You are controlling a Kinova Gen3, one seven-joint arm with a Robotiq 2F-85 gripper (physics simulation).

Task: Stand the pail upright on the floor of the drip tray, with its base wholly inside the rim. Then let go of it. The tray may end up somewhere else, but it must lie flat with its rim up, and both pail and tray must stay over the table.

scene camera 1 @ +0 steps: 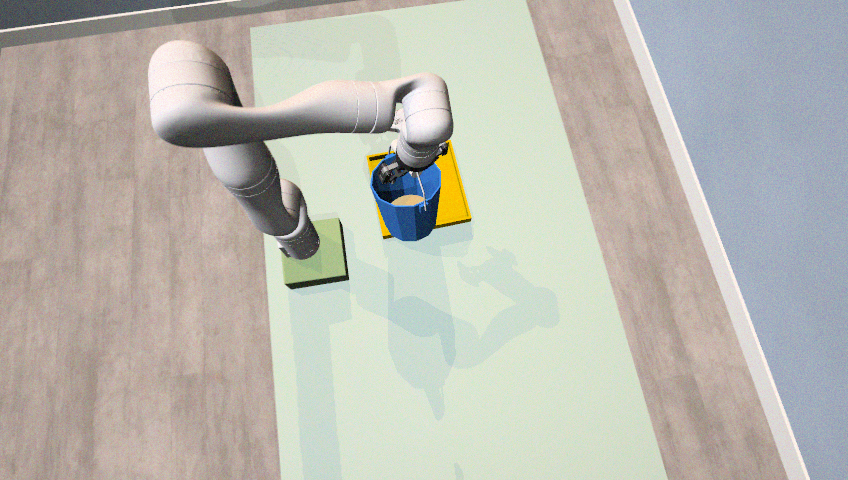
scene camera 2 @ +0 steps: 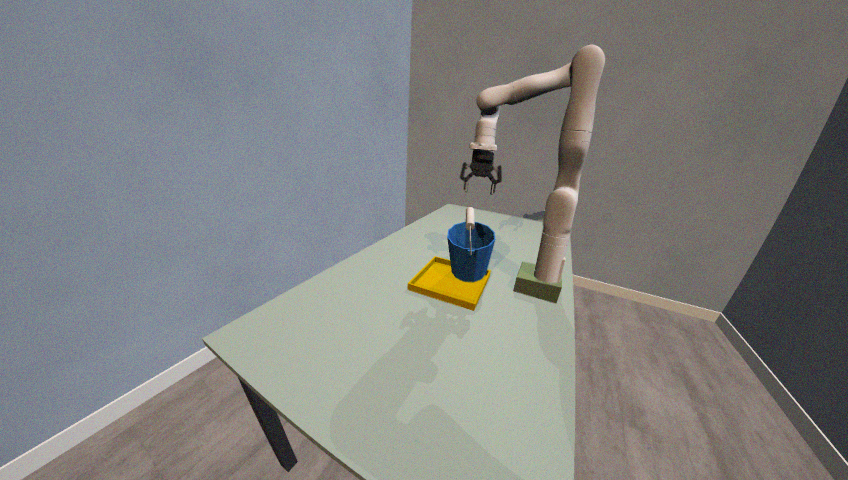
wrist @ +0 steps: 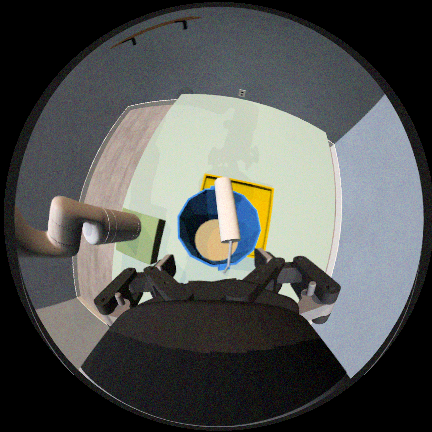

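The blue pail stands leaning over the yellow drip tray. Its mouth tilts toward scene camera 2. Its base reaches over the tray's edge nearest scene camera 1 and seems to rest on that rim; the contact itself is hidden. The tray lies flat with its rim up. The pail's white handle grip stands above the mouth. My gripper is open and empty, above the pail and apart from the handle.
The arm's green base block is beside the tray and pail on the pale green table. The arm reaches over from that side. Walls stand beyond the table.
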